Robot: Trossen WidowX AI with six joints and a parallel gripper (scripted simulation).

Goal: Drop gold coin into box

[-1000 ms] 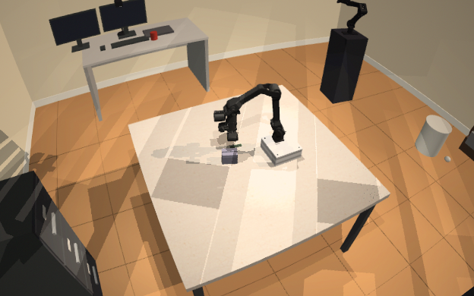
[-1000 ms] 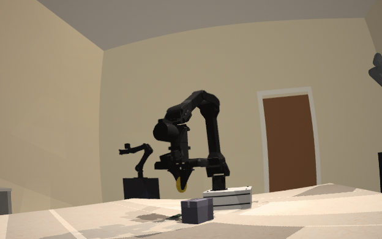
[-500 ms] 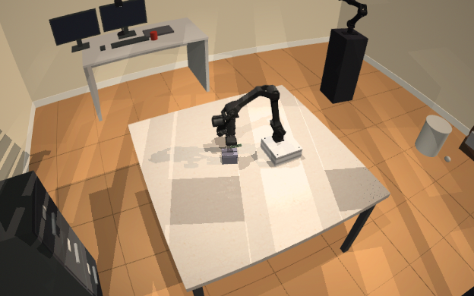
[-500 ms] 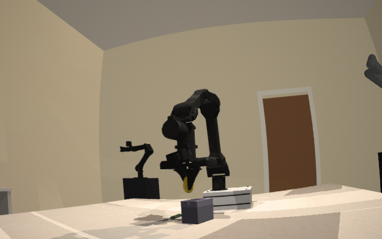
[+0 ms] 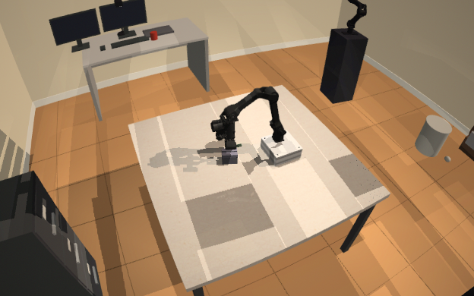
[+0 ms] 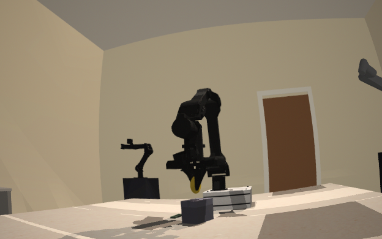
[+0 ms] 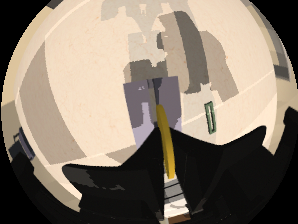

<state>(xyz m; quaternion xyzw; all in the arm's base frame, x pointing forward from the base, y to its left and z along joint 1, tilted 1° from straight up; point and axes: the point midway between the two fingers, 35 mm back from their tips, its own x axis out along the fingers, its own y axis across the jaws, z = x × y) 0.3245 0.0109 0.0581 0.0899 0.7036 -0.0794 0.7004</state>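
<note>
Right now my gripper tip is 2 cm below the gold coin.
</note>
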